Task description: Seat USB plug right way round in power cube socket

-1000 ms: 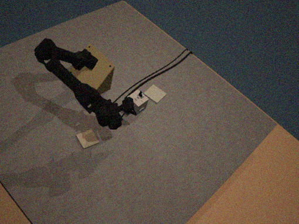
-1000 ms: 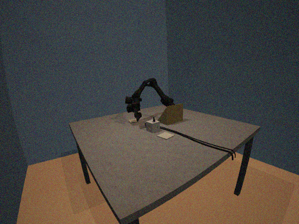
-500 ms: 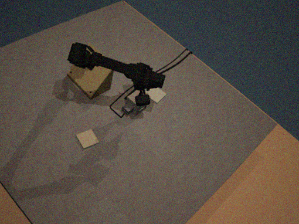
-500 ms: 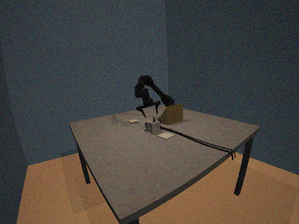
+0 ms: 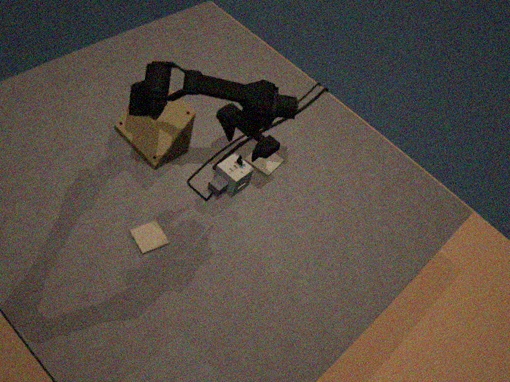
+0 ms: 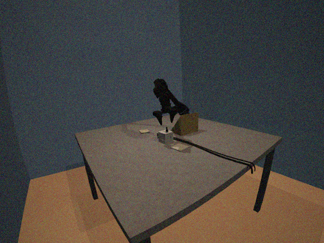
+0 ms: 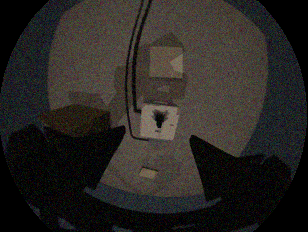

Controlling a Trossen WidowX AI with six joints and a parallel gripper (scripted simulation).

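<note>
Now: gripper tip 40 mm above the USB plug. From my gripper tip the other things lie so: flat white pad 10 mm ahead, 140 mm to the left, 130 mm below.
</note>
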